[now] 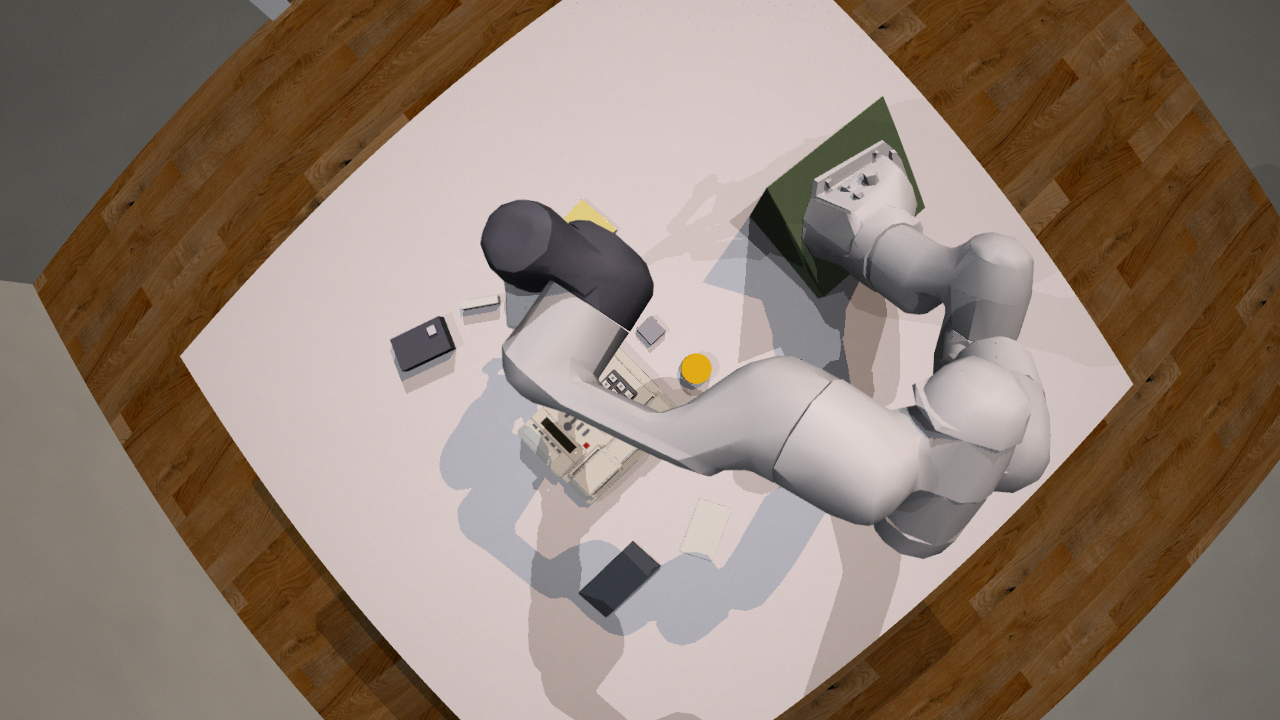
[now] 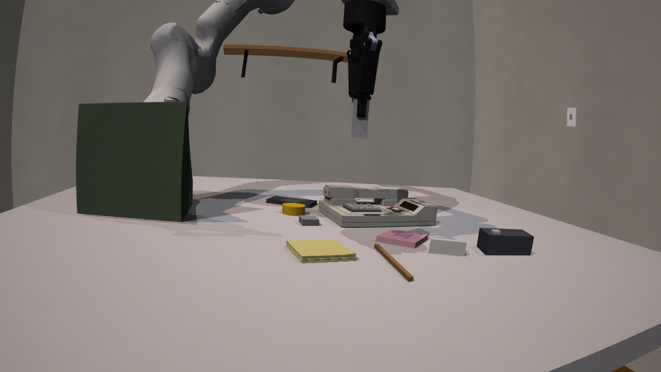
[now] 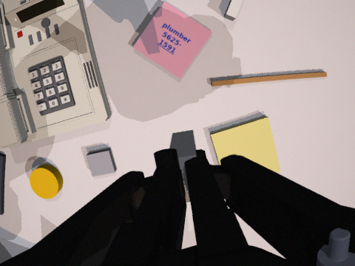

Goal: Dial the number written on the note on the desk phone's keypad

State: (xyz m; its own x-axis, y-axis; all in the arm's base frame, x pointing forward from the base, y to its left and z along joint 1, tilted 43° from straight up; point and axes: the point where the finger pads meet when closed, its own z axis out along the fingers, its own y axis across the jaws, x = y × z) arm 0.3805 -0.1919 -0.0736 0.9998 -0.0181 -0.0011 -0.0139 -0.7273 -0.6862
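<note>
My hand is 24 cm to the right of the handset, 16 cm above it and 11 cm short of it. The rest, counted from my hand: pink note 20 cm below, 10 cm ahead; wooden pencil 20 cm below, 12 cm to the right, 3 cm ahead; grey block 20 cm below, 13 cm to the left, 5 cm behind.
</note>
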